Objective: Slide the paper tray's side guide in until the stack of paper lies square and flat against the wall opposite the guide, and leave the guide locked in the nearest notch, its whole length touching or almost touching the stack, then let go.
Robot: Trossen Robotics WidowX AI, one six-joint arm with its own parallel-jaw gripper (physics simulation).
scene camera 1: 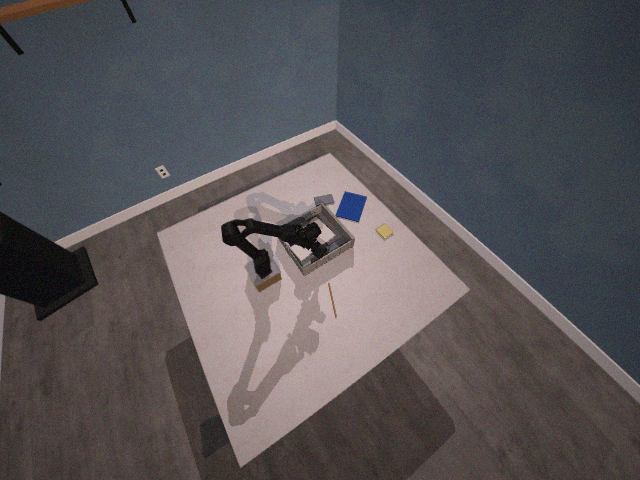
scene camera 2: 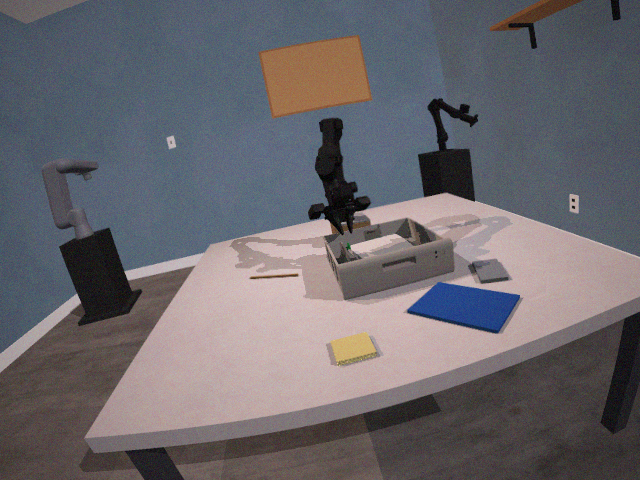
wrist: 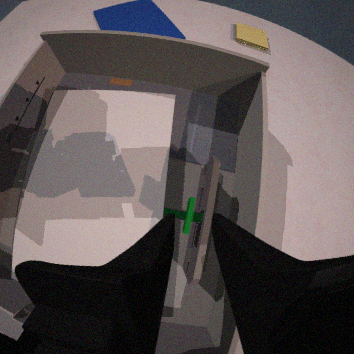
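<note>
The grey paper tray stands on the table. The white stack of paper lies in it, near the left wall in the wrist view; whether it touches that wall is unclear. The side guide, an upright thin plate with a green tab, stands right of the stack, with a strip of tray floor between them. My gripper is partly open and empty, pointing down over the guide. In the wrist view its fingertips appear on either side of the tab and plate. The fingers hide the guide's near surroundings.
A blue folder and a yellow pad lie beyond the tray. A grey block lies near its corner. A brown stick lies beside the tray. The tray walls surround the guide.
</note>
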